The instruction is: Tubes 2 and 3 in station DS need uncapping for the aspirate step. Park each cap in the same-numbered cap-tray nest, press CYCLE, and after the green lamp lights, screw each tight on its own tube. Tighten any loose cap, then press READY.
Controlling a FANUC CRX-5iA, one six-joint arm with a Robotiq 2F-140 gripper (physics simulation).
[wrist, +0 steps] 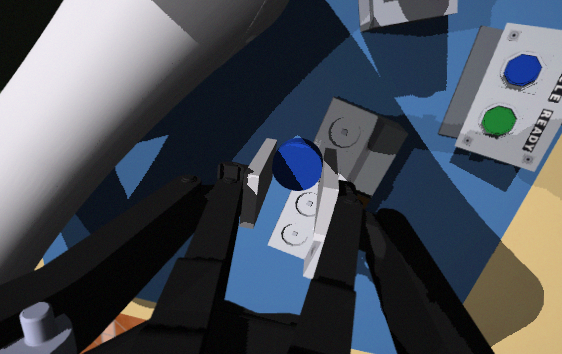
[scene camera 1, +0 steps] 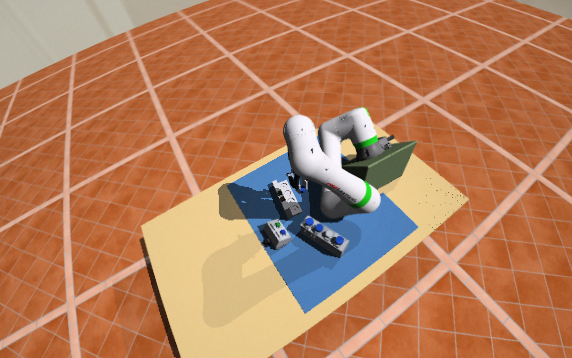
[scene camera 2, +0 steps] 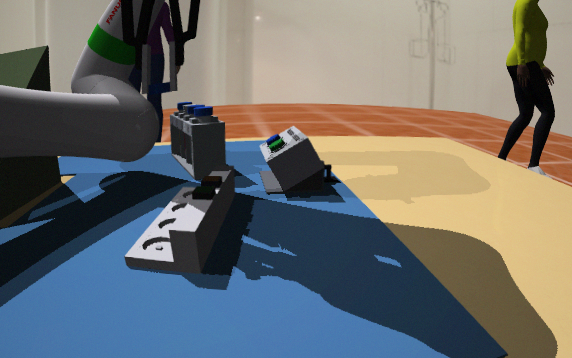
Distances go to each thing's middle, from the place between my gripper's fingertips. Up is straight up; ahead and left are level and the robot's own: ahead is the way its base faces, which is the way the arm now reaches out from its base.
The green lamp (wrist: 499,120) is 170 mm ahead of my hand, 60 mm to the left of it and 100 mm below it. Also, from my hand: grey button box (scene camera 2: 295,167) (210 mm ahead, 80 mm to the left, 120 mm below).
